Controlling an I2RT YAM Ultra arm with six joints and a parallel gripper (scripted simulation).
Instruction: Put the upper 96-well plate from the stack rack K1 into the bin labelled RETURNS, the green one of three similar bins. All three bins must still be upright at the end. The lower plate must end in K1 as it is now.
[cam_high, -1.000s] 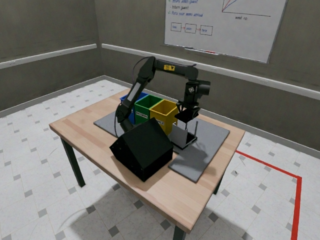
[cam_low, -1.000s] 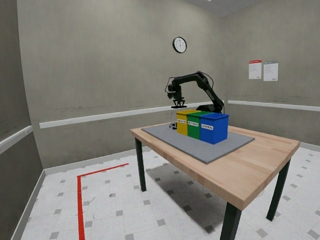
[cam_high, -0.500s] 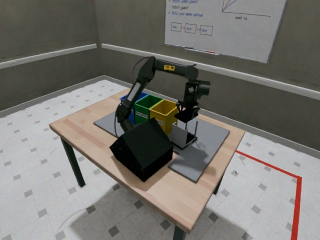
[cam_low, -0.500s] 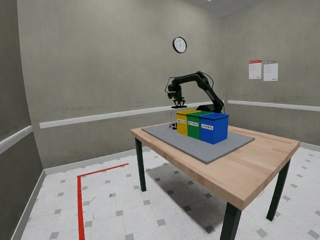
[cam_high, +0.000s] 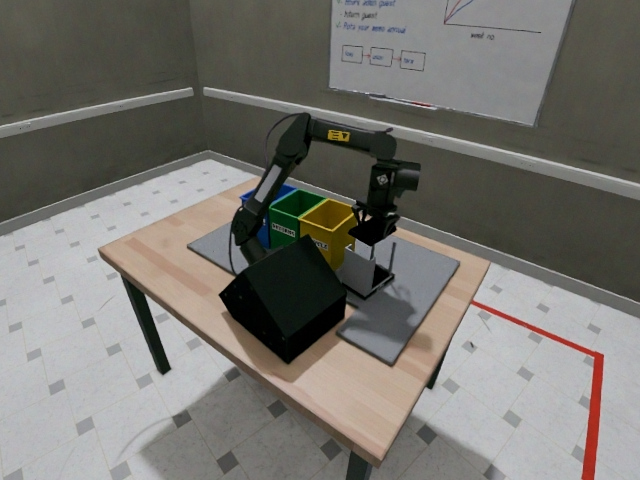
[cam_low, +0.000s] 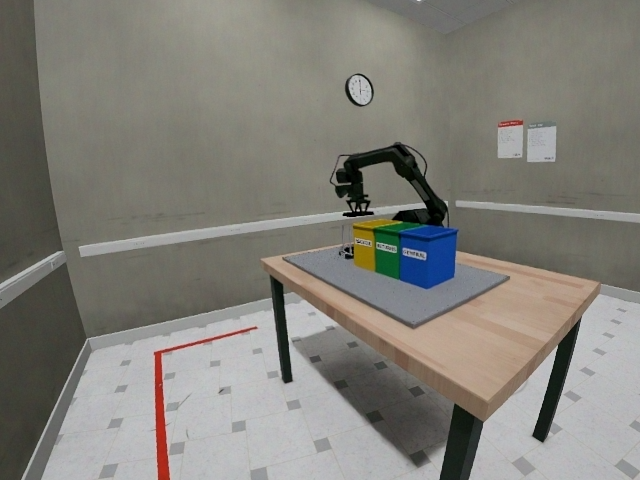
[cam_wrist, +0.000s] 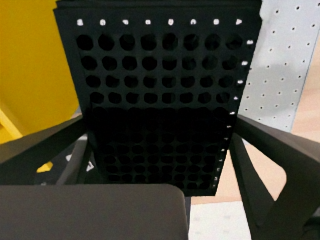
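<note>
The green returns bin is 310 mm to the left of my hand and 110 mm below it. Also, from my hand: black 96-well plate: right at my hand; blue bin: 20 mm behind, 440 mm to the left, 110 mm below; yellow bin: 20 mm ahead, 180 mm to the left, 110 mm below.
</note>
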